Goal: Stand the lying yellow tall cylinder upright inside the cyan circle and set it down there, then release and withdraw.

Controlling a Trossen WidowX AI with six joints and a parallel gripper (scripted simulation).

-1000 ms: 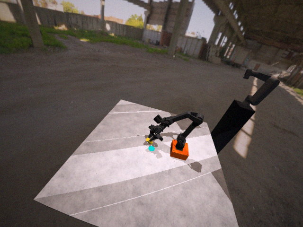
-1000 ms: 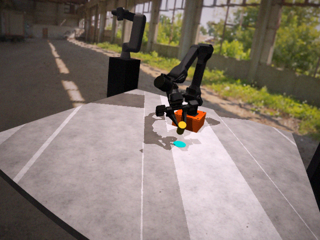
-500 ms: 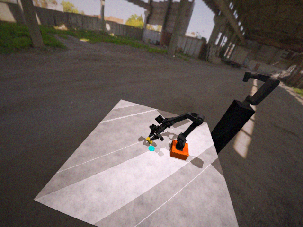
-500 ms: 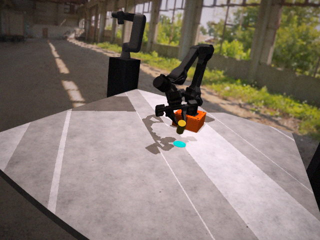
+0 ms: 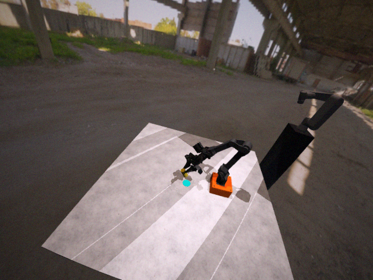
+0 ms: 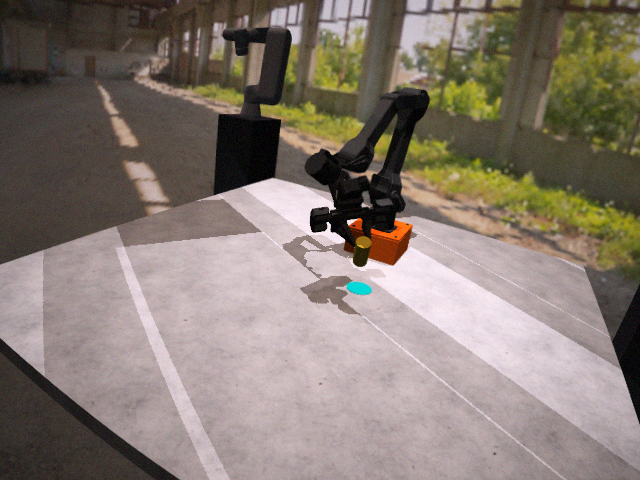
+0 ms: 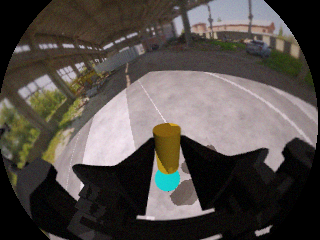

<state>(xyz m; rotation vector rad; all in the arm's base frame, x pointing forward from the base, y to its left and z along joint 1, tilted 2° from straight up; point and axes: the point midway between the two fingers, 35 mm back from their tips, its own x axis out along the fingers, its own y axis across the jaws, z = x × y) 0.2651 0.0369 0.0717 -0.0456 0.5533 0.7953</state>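
My gripper tip is now 4 cm past the cyan circle and 13 cm above it. Round my gripper tip: yellow cylinder 1 cm behind, 2 cm below.
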